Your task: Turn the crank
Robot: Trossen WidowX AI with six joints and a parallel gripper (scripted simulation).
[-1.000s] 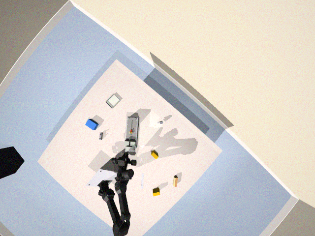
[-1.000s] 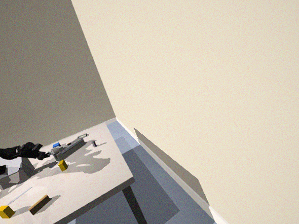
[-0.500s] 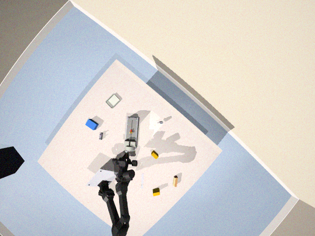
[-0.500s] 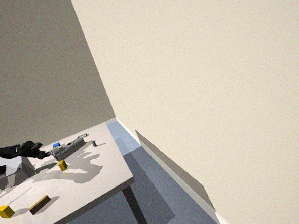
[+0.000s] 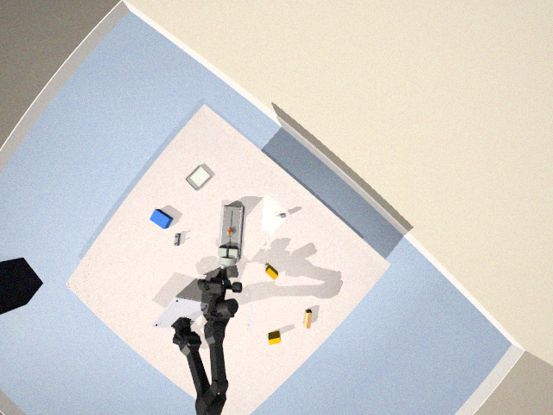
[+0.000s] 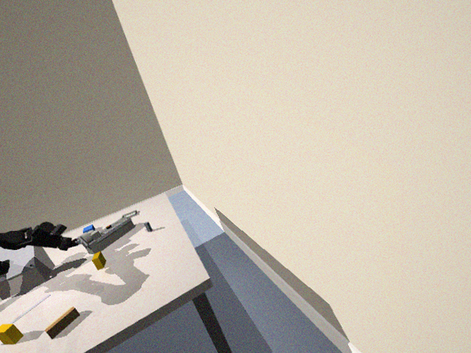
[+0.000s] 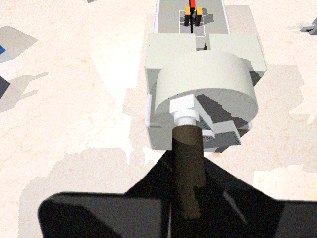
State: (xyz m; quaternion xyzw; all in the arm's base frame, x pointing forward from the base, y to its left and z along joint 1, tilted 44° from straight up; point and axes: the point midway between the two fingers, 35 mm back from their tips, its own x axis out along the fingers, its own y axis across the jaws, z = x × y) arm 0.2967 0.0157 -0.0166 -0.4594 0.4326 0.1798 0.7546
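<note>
Right now my gripper tip is 20 mm below the crank and 10 mm to the left of it. The rest, counted from my gripper tip: blue block 400 mm to the left, 90 mm behind, 70 mm below; dark brown crank handle 30 mm above, 10 mm to the right, 10 mm behind; red pointer 150 mm ahead, 110 mm to the left, 10 mm below.
</note>
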